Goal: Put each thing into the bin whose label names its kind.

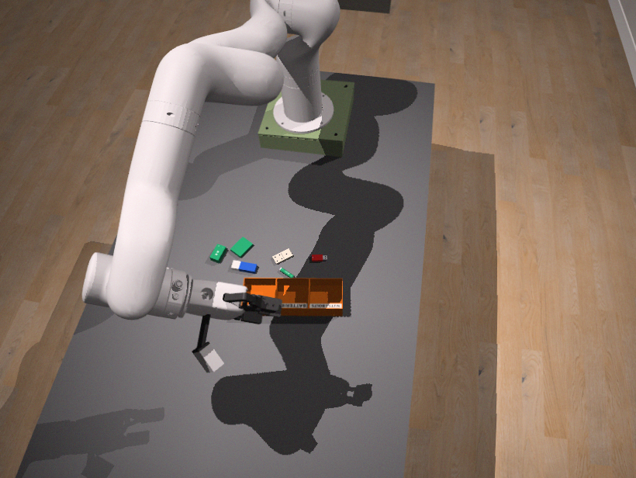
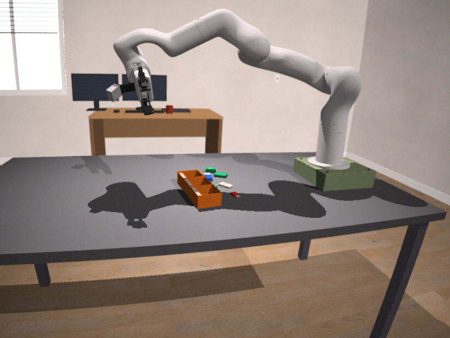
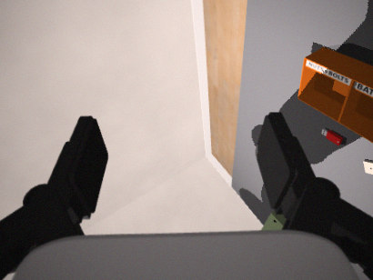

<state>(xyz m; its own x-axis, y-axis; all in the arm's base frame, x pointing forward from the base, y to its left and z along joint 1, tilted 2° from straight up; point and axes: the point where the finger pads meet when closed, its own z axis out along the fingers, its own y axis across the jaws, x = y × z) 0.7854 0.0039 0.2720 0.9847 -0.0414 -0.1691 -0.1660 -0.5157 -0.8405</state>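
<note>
Now: the orange three-part bin 31 cm below my hand, 17 cm behind it and 2 cm to the left of it. From my hand the other things lie so: eraser: 32 cm below, 26 cm behind, 13 cm to the right; white domino: 32 cm below, 30 cm behind, 3 cm to the right; green cylindrical battery: 33 cm below, 25 cm behind, 1 cm to the right.
</note>
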